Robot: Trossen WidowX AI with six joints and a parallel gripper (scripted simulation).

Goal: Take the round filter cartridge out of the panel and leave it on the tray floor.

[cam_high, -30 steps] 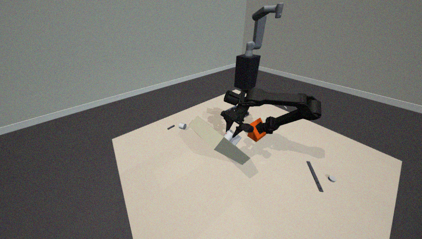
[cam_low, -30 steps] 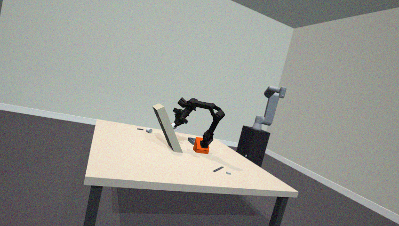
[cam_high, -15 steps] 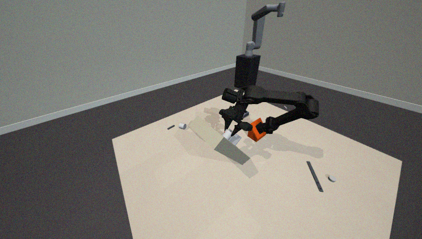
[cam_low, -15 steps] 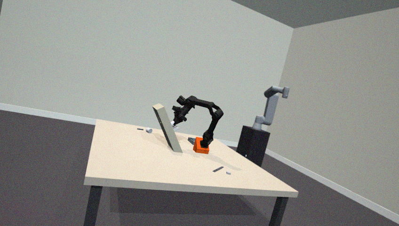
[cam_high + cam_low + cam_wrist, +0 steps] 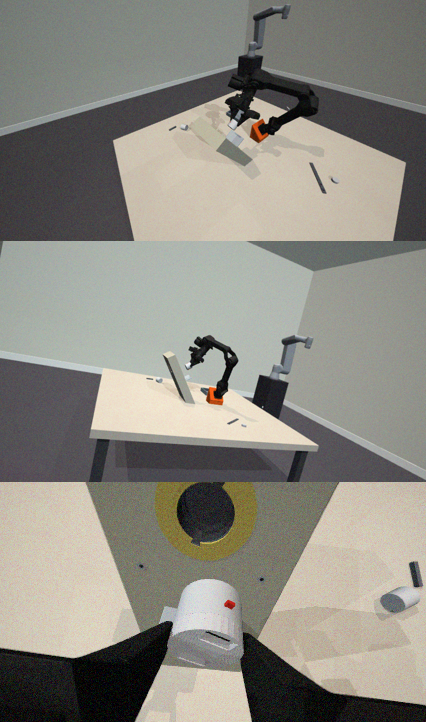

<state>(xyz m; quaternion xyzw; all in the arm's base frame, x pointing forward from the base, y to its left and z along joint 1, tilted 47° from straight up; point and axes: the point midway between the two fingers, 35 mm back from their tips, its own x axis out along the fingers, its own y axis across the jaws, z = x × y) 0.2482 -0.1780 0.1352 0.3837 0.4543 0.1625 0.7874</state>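
Right now my gripper tip is 360 mm past the grey tray, 260 mm to the left of it and 240 mm above it. From my gripper tip the other things lie so: round filter cartridge right at my gripper tip; then service panel 60 mm ahead, 10 mm to the left, 90 mm below; then grey flap 10 mm to the left, 110 mm below.
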